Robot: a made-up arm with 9 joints. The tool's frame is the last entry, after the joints. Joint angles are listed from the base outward.
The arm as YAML. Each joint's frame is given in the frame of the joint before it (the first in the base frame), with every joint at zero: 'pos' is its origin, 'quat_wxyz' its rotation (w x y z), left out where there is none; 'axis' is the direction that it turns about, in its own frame. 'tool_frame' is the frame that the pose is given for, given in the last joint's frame.
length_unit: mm
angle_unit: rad
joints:
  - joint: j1
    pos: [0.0, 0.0, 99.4]
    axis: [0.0, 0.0, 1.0]
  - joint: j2
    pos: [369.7, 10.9, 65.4]
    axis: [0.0, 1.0, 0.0]
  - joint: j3
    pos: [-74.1, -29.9, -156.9]
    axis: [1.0, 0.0, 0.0]
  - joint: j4
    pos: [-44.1, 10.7, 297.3]
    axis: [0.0, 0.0, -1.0]
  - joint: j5
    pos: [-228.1, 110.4, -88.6]
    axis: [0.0, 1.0, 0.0]
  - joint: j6
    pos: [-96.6, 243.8, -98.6]
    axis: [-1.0, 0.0, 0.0]
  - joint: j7
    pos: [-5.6, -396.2, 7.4]
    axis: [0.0, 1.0, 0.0]
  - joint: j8
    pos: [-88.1, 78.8, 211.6]
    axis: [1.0, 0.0, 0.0]
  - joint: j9
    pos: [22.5, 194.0, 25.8]
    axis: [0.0, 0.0, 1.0]
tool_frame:
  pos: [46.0, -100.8, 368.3]
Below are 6 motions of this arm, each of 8 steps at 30 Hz.
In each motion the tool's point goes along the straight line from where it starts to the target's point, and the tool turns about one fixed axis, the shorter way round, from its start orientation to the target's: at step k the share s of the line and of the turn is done. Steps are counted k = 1, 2, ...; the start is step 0. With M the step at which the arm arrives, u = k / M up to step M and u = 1 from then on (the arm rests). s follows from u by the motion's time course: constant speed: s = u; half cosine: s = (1 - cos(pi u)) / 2; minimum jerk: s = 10 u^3 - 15 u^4 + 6 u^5.
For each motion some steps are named. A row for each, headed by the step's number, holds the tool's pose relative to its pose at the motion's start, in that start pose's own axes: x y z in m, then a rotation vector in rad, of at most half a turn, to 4 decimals.
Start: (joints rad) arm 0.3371 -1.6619 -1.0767 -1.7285 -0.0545 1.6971 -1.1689 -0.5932 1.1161
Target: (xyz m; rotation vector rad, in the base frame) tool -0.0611 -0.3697 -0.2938 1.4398 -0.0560 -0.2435
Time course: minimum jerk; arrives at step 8
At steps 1, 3, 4, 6, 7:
1: -0.0019 0.0021 -0.0008 -0.0045 -0.0031 0.0004
3: -0.0329 0.0356 -0.0132 -0.0770 -0.0532 0.0076
4: -0.0597 0.0646 -0.0240 -0.1398 -0.0967 0.0139
6: -0.1071 0.1158 -0.0431 -0.2507 -0.1734 0.0249
7: -0.1176 0.1271 -0.0473 -0.2751 -0.1903 0.0273

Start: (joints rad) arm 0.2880 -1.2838 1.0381 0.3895 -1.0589 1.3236 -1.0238 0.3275 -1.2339
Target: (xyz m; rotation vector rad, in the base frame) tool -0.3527 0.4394 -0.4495 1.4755 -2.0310 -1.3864
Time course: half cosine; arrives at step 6
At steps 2, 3, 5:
2: 0.0255 -0.0059 -0.0046 0.0082 0.0198 0.0185
3: 0.0509 -0.0117 -0.0091 0.0165 0.0395 0.0370
5: 0.0950 -0.0219 -0.0171 0.0308 0.0738 0.0690

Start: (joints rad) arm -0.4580 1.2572 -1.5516 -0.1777 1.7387 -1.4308 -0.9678 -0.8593 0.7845
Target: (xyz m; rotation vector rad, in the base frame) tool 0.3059 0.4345 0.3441 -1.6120 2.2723 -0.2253
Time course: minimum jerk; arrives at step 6
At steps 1, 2, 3, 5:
1: 0.0015 -0.0012 0.0007 -0.0046 0.0060 0.0013
2: 0.0090 -0.0068 0.0042 -0.0274 0.0355 0.0076
3: 0.0215 -0.0162 0.0101 -0.0652 0.0846 0.0180
5: 0.0414 -0.0313 0.0195 -0.1258 0.1631 0.0348

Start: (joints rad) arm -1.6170 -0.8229 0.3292 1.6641 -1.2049 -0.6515 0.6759 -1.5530 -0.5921
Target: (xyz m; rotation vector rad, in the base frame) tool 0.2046 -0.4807 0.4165 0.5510 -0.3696 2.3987
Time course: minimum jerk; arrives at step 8
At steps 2, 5, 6, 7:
2: 0.0001 0.0011 0.0024 -0.0124 0.0018 0.0048
5: 0.0006 0.0080 0.0165 -0.0871 0.0123 0.0335
6: 0.0007 0.0099 0.0204 -0.1077 0.0152 0.0415
7: 0.0008 0.0109 0.0224 -0.1182 0.0167 0.0455

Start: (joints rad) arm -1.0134 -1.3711 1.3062 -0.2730 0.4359 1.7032 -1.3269 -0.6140 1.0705
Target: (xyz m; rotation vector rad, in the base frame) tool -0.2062 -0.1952 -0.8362 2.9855 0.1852 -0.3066
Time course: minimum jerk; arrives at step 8
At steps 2, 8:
2: -0.0098 0.0066 0.0058 -0.0111 -0.0409 0.0451
8: -0.0951 0.0642 0.0565 -0.1074 -0.3947 0.4360

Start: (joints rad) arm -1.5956 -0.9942 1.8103 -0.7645 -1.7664 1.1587 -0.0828 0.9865 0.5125
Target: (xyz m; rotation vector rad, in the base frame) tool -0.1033 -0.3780 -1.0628 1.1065 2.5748 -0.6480
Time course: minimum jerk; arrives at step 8
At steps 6, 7, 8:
6: 0.0144 -0.4065 0.0343 0.5601 -0.0593 0.2970
7: 0.0158 -0.4462 0.0376 0.6147 -0.0651 0.3260
8: 0.0161 -0.4534 0.0382 0.6247 -0.0661 0.3313

